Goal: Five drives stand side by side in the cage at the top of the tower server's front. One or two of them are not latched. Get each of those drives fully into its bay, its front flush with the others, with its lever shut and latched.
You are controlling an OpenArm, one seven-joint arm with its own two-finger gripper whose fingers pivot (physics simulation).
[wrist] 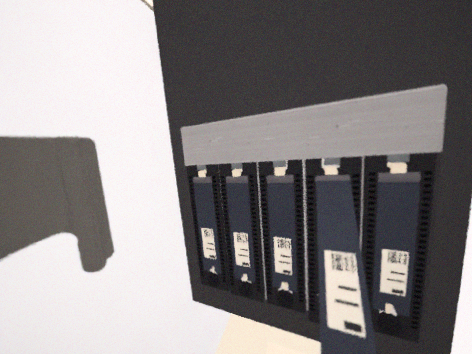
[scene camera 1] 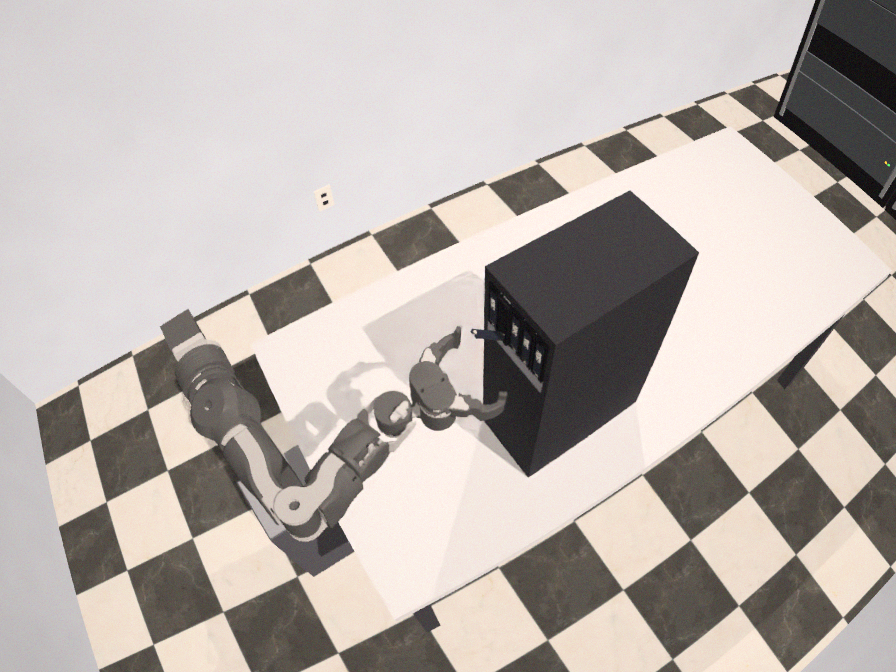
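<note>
The black tower server (scene camera 1: 593,318) (wrist: 300,60) stands upright, with five drives side by side in its cage. One lever (scene camera 1: 486,334) (wrist: 342,280) stands swung out from the front; its drive is second from the left in the scene view and fourth from the left in the wrist view. I cannot tell whether that drive's body is flush. The other four levers (wrist: 205,210) (wrist: 240,215) (wrist: 282,215) (wrist: 397,215) lie shut against their drives. My gripper (scene camera 1: 480,366) is open and empty in front of the cage, apart from the lever. One finger (wrist: 55,190) shows in the wrist view.
A grey ledge (wrist: 310,125) runs along the cage's edge. The server stands on a white table (scene camera 1: 448,535). The arm (scene camera 1: 289,499) reaches in from the table's left end. A dark rack cabinet (scene camera 1: 843,97) stands beyond the far right of the table.
</note>
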